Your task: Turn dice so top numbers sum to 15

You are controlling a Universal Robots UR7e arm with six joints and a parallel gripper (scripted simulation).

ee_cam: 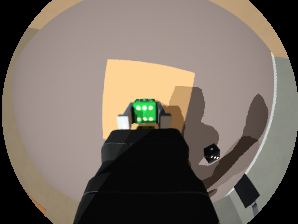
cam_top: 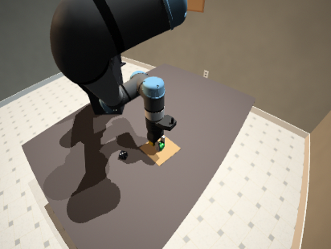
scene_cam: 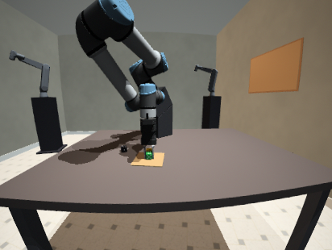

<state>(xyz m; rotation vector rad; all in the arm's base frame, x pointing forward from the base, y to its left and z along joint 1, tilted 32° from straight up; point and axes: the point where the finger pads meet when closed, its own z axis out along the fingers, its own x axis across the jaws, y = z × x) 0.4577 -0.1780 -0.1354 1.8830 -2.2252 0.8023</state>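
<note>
My hand is right at the green die. The rest, counted from my hand: black die 130 mm behind, 120 mm to the right, 10 mm below; yellow die 40 mm behind, 10 mm to the left; tan mat 20 mm below.
</note>
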